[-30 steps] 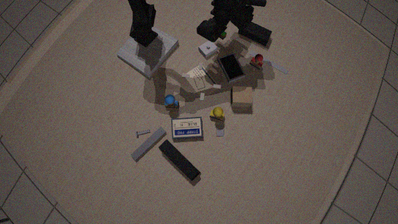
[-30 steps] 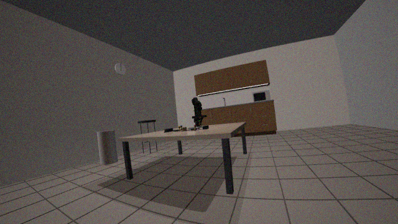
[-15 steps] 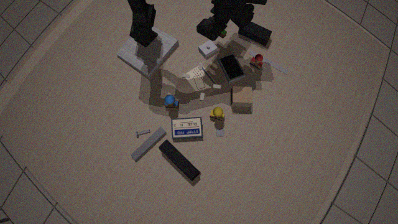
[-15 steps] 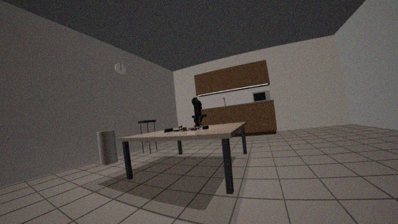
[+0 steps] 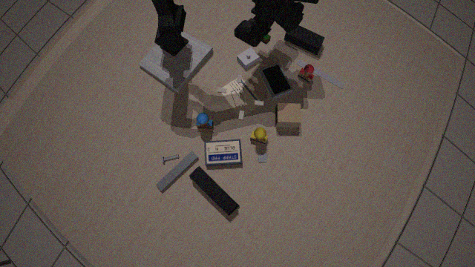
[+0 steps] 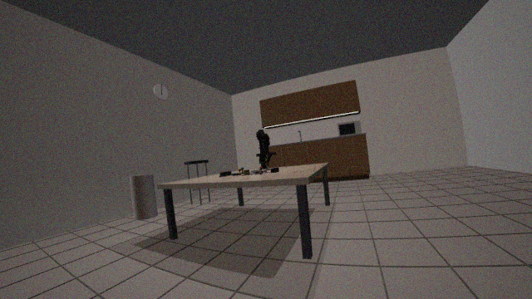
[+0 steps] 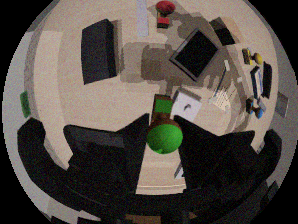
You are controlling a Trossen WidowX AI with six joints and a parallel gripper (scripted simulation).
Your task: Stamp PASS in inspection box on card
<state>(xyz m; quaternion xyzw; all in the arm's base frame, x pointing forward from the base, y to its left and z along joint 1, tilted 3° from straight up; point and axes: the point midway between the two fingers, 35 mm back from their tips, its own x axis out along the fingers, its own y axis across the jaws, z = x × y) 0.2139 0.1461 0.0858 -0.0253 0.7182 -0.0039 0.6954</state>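
Now: the black ink pad 90 mm ahead of my gripper tip, 60 mm to the right of it and 80 mm below it. The rest, counted from my gripper tip: grey block (10 mm behind, 50 mm to the right, 60 mm below); then green-knobbed stamp (right at my gripper tip); then black block (80 mm ahead, 110 mm to the left, 60 mm below).
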